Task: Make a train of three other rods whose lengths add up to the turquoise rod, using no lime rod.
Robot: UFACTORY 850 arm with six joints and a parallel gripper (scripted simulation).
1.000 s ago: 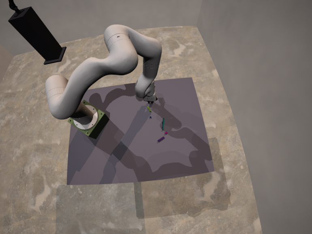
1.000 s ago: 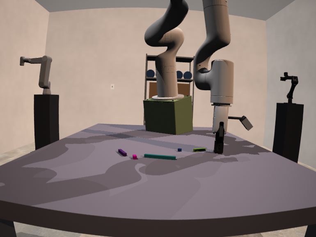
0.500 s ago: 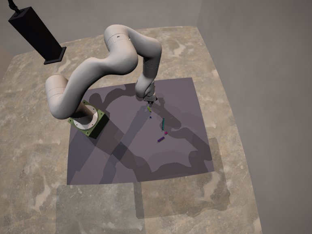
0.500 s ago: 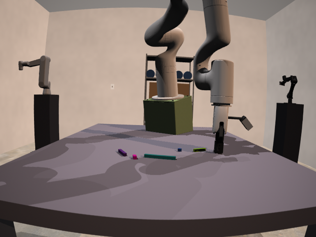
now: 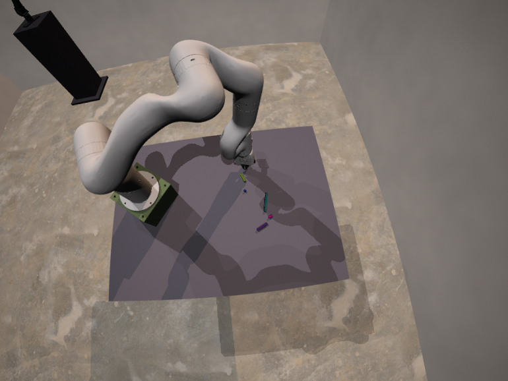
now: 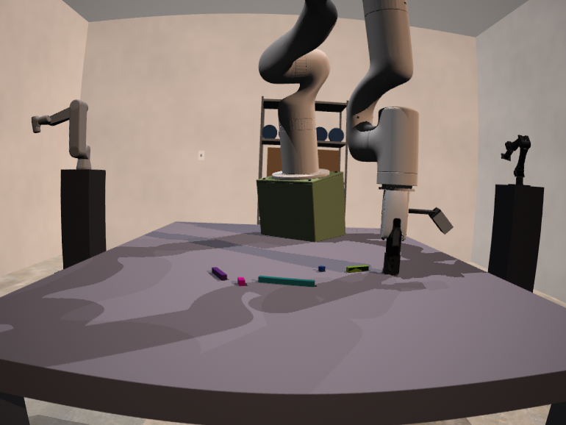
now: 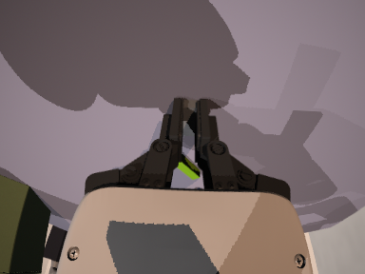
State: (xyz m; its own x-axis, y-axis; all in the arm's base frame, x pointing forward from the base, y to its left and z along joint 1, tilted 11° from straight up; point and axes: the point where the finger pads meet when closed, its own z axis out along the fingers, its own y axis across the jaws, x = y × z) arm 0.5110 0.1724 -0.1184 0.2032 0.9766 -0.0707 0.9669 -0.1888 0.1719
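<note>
The blue rod is 140 mm to the right of my hand, 20 mm below it and 10 mm behind it. From my hand the other things lie so: grey rod 20 mm below; turquoise rod 220 mm to the right, 90 mm ahead, 20 mm below; lime rod 70 mm to the right, 20 mm below, 20 mm behind.
</note>
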